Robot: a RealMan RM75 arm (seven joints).
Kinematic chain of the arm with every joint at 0, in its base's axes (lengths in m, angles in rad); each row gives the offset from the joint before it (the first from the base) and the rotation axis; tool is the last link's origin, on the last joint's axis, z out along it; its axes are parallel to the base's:
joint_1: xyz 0 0 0.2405 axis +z
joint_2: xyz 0 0 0 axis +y
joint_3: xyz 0 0 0.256 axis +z
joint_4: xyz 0 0 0 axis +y
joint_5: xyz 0 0 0.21 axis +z
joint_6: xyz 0 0 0 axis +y
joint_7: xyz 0 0 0.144 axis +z
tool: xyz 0 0 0
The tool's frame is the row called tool.
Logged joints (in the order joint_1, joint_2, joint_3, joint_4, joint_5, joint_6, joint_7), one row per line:
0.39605, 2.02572, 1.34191, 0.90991, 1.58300, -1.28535, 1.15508
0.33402, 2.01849, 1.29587, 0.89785, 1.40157, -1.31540, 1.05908
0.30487, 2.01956, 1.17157, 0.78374, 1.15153, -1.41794, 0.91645
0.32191, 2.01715, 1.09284, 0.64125, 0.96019, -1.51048, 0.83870
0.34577, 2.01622, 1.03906, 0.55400, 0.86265, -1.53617, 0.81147
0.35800, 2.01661, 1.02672, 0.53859, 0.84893, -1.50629, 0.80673
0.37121, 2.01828, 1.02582, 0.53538, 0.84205, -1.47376, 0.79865
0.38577, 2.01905, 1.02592, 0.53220, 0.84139, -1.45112, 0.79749
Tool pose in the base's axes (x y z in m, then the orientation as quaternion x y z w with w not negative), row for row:
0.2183, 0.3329, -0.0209, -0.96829, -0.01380, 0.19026, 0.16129
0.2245, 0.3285, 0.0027, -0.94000, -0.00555, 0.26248, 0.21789
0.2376, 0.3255, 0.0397, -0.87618, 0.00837, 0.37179, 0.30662
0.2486, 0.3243, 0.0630, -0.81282, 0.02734, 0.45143, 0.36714
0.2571, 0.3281, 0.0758, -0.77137, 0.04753, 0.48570, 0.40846
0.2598, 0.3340, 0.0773, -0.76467, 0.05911, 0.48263, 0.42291
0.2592, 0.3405, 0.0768, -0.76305, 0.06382, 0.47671, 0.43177
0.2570, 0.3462, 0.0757, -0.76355, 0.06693, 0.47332, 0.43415
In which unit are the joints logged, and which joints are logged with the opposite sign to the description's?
The joints are logged in radians. Opposite sign: joint_3, joint_4, joint_5.
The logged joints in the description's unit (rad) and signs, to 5 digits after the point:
0.39605, 2.02572, -1.34191, -0.90991, -1.58300, -1.28535, 1.15508
0.33402, 2.01849, -1.29587, -0.89785, -1.40157, -1.31540, 1.05908
0.30487, 2.01956, -1.17157, -0.78374, -1.15153, -1.41794, 0.91645
0.32191, 2.01715, -1.09284, -0.64125, -0.96019, -1.51048, 0.83870
0.34577, 2.01622, -1.03906, -0.55400, -0.86265, -1.53617, 0.81147
0.35800, 2.01661, -1.02672, -0.53859, -0.84893, -1.50629, 0.80673
0.37121, 2.01828, -1.02582, -0.53538, -0.84205, -1.47376, 0.79865
0.38577, 2.01905, -1.02592, -0.53220, -0.84139, -1.45112, 0.79749

